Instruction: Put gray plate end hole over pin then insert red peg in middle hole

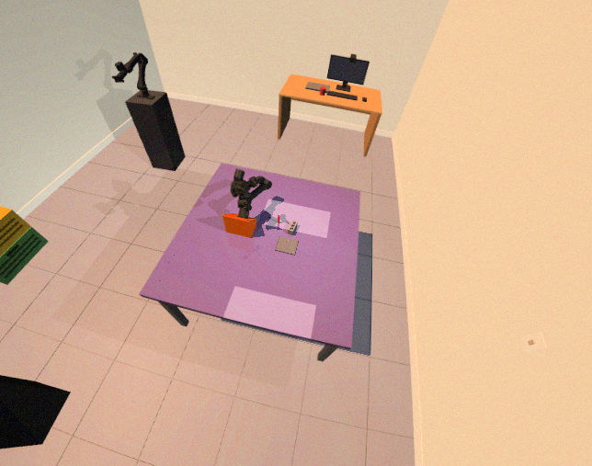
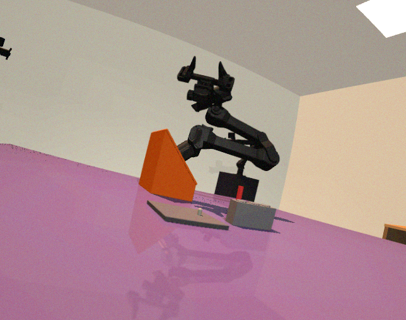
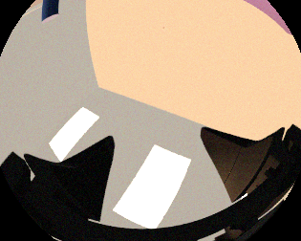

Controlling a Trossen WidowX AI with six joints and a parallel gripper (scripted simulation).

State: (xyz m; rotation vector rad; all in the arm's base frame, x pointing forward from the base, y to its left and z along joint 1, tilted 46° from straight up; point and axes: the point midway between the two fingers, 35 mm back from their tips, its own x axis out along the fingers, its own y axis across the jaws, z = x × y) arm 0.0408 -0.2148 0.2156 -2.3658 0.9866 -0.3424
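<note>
Now: gripper tip 40 cm above the gray plate, 27 cm short of it and 7 cm to the right of it. From my gripper tip the other things lie so: base: 43 cm below, 25 cm ahead, 6 cm to the right; red peg: 40 cm below, 15 cm ahead, 11 cm to the left.
</note>
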